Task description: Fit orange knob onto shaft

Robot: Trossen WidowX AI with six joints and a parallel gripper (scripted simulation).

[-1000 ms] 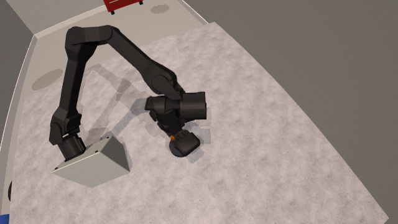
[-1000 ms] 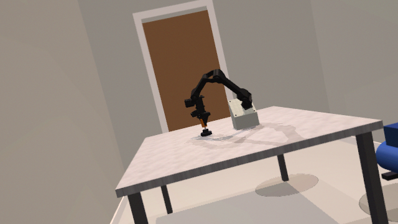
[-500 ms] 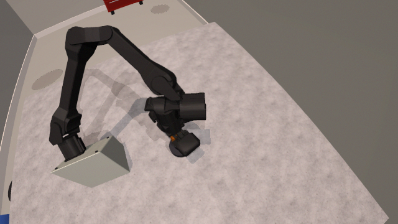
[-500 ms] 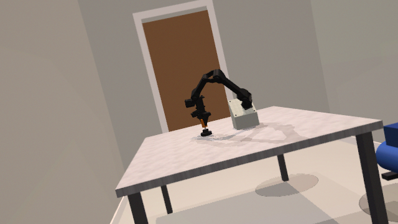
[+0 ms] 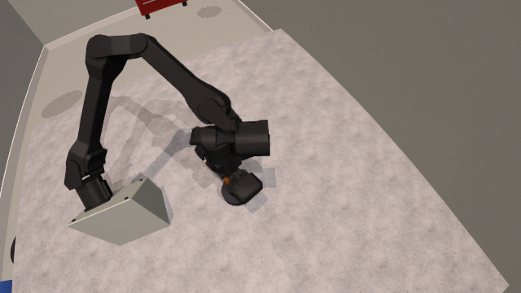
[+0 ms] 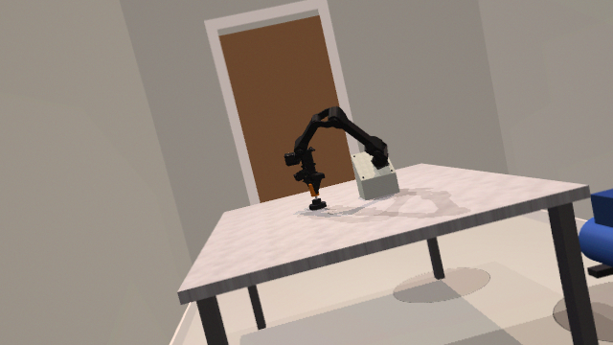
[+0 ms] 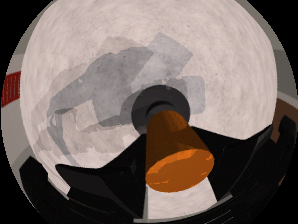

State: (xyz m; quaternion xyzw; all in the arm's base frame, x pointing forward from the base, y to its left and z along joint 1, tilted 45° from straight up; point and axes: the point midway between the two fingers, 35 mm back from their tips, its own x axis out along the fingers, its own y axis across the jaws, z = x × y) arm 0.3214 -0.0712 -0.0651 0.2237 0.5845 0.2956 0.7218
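My gripper tip is 30 mm below the orange knob. The rest, counted from my gripper tip: black round pedestal: 40 mm below.
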